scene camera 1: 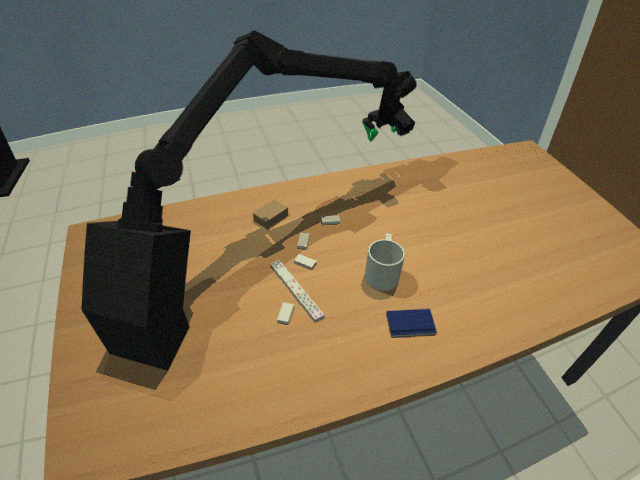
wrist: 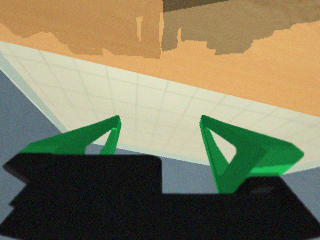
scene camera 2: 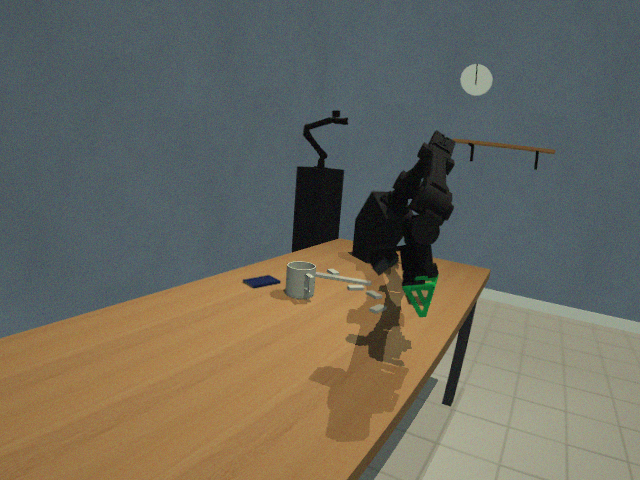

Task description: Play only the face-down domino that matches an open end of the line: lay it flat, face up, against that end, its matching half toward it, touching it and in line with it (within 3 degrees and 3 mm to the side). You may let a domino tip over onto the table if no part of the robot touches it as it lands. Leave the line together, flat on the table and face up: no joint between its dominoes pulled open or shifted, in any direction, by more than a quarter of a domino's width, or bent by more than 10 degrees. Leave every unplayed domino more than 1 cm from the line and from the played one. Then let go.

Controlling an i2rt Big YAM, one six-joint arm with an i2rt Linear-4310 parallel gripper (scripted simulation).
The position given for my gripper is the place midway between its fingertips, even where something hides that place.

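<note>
My gripper (scene camera 2: 424, 311), (wrist: 160, 119): visible.
</note>
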